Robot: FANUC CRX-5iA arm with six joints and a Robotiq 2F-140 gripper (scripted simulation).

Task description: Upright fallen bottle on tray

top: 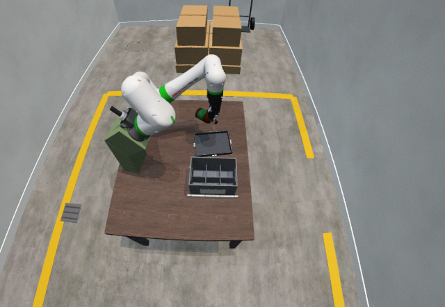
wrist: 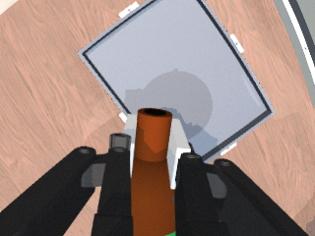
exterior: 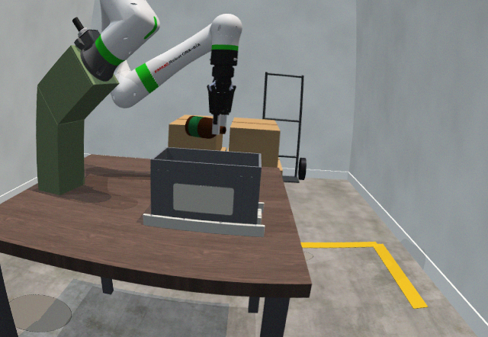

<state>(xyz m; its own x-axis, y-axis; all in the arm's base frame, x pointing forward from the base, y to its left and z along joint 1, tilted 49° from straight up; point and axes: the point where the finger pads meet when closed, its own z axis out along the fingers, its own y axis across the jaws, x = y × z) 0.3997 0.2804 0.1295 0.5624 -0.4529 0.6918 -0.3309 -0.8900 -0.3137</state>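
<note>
Now: the brown bottle 5 cm behind my hand, 3 cm to the left of it and 2 cm below it. The rest, counted from my hand: grey tray (5 cm to the right, 21 cm below); dark grey crate (3 cm ahead, 35 cm to the right, 14 cm below).
</note>
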